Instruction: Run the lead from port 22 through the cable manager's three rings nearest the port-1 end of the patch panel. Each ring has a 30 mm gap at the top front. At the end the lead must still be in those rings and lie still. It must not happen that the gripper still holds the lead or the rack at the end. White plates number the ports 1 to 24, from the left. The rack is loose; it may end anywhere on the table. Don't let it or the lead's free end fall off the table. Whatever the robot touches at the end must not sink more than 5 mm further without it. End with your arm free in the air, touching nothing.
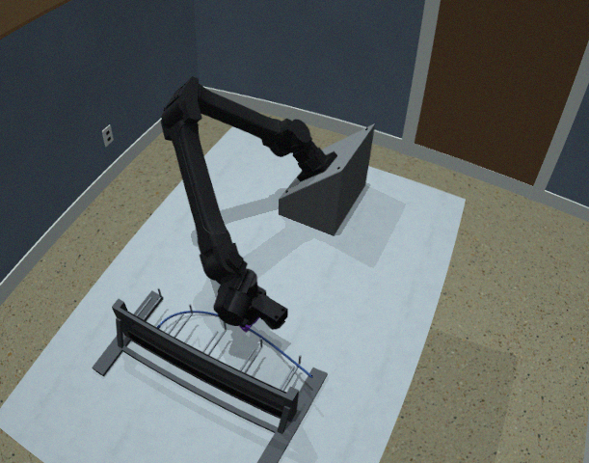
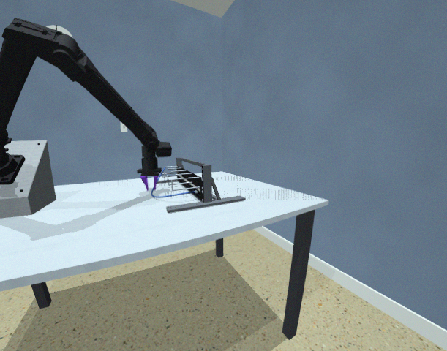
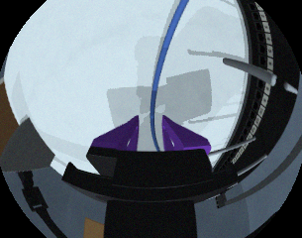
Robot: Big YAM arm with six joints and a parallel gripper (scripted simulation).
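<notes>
My gripper is now 18 cm short of the dark rack, 1 cm to the left of it and 5 cm below it.
</notes>
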